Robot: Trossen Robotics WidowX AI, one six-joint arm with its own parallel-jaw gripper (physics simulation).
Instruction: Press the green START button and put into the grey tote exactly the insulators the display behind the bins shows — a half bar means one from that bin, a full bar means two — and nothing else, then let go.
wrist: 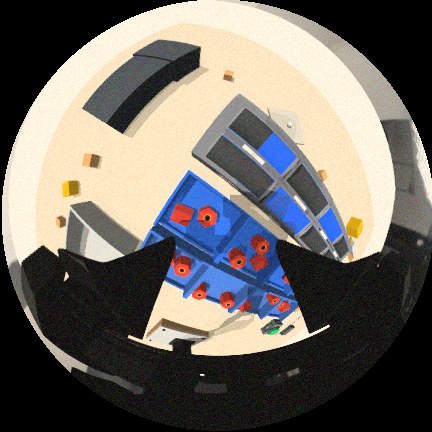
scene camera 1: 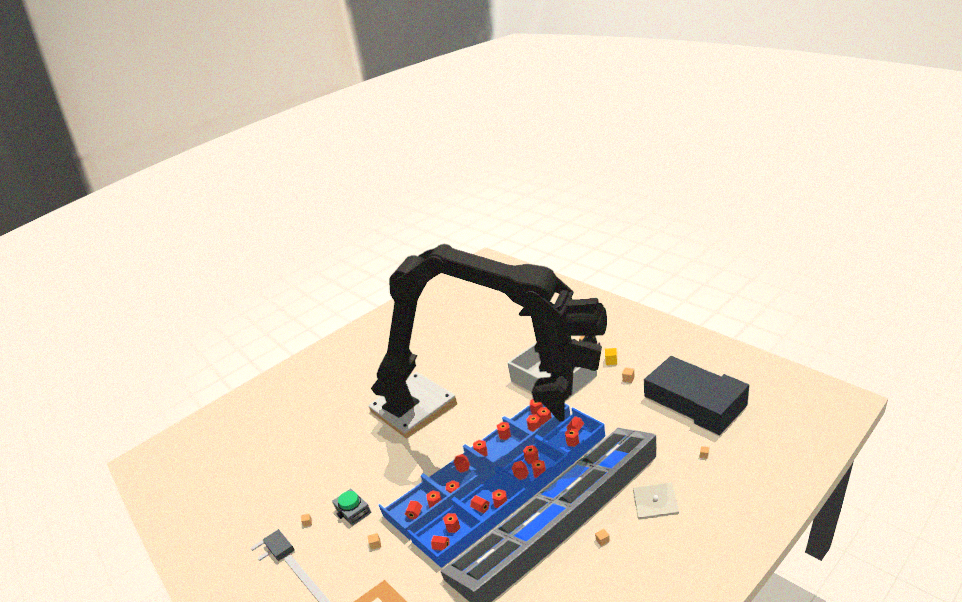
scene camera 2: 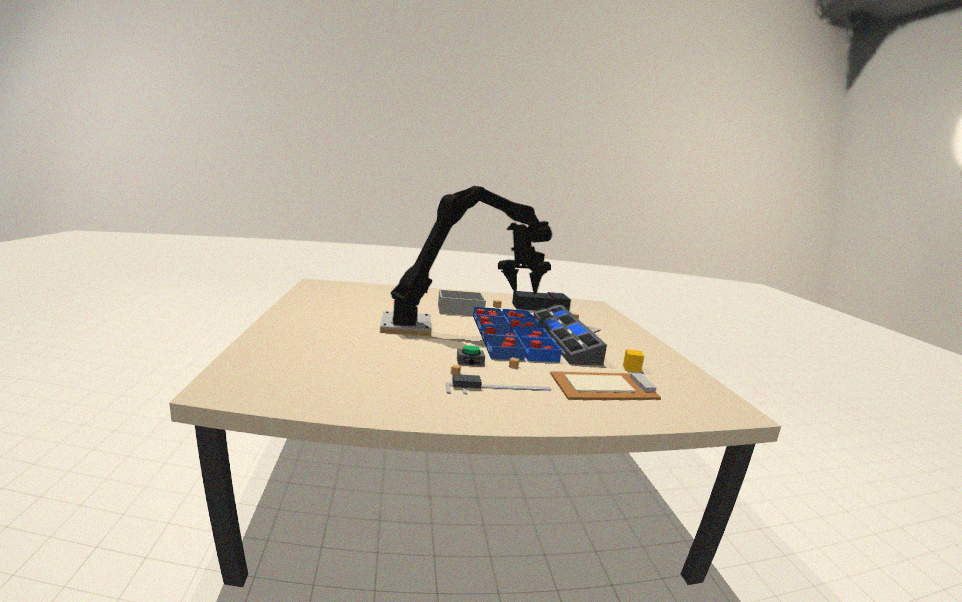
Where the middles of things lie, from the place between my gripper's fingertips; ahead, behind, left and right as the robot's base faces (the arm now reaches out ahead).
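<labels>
The dark box (scene camera 1: 713,401) is 150 mm ahead of my hand, 250 mm to the left of it and 80 mm below it; going by their middles, it is the farthest from my hand of the things named here. Then I consider the grey tote (scene camera 1: 523,369), which is 160 mm to the left of my hand, 170 mm behind it and 80 mm below it. The grey plate (scene camera 1: 647,507) is 30 mm to the right of my hand, 220 mm ahead of it and 100 mm below it, whereas the grey display (scene camera 1: 531,552) is 80 mm below my hand, 90 mm ahead of it and 160 mm to the right of it. Going by their middles, the grey display is the nearest to my hand of the things named here.
</labels>
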